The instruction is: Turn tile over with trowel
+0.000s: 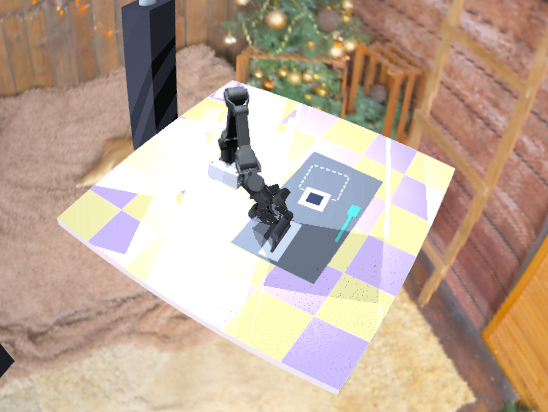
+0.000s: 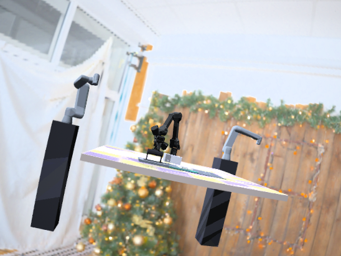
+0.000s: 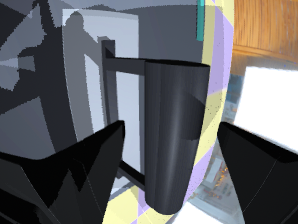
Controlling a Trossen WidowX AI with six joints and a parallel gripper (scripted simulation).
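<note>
Now: gripper tip 30 mm above the plastering float. The rest, counted from my gripper tip: grey mat 40 mm ahead, 180 mm to the left, 90 mm below; white tile 20 mm ahead, 230 mm to the left, 70 mm below; teal trowel 180 mm ahead, 200 mm to the left, 70 mm below.
</note>
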